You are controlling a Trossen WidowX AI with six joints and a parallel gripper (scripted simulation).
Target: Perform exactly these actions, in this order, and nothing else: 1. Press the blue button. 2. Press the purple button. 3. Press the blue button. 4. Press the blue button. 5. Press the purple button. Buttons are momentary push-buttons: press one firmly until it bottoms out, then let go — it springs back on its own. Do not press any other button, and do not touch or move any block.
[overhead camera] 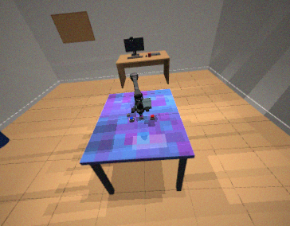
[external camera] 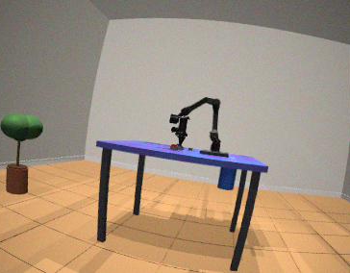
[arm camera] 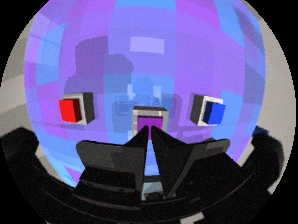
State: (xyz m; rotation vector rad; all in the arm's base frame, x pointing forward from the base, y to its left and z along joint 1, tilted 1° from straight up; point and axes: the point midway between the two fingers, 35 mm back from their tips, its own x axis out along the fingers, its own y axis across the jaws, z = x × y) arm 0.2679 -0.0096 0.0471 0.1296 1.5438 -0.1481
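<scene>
Now: the purple button 10 mm below my gripper tip. Also, from my gripper tip: red button: 40 mm ahead, 110 mm to the left; blue button: 10 mm ahead, 100 mm to the right.
</scene>
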